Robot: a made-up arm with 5 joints.
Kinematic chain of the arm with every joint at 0, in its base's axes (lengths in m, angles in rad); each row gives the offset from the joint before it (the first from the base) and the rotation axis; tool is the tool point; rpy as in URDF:
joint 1: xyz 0.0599 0 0.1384 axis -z
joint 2: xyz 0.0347 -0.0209 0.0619 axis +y
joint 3: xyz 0.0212 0 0.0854 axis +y
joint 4: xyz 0.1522 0 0.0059 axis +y
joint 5: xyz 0.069 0.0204 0 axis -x
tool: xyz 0 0 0 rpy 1.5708 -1.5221 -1.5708
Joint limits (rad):
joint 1: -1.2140..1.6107
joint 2: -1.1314..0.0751
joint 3: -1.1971..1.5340
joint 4: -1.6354..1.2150
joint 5: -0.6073..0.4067
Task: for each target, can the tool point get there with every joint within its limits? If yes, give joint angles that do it. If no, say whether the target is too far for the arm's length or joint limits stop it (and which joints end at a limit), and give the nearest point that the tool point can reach.
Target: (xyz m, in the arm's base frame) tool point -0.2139 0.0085 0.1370
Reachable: no: joint limits stop it (at a limit: joint 2, joint 3, joint 4) | nearest point -0.1294 0.0059 0.3118 | short by 0.194 m
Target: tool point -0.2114 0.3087 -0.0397
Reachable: no: too far | nearest point 0.1114 0.1366 0.0790 | short by 0.385 m
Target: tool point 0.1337 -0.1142 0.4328
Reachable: yes | joints 0.9934 -0.8419 0.1459 -0.2950 -0.3533
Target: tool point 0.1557 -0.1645 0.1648
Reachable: yes | joints 1.0405 -0.6093 1.2423 -0.1445 -0.4993
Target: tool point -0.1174 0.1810 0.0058
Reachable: no: joint limits stop it (at a limit: joint 1, joint 2) | nearest point 0.0946 0.0916 0.0654 | short by 0.238 m
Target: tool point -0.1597 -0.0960 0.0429
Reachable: no: joint limits stop it (at a limit: joint 1, joint 2) | nearest point 0.0554 -0.1005 0.0659 | short by 0.216 m
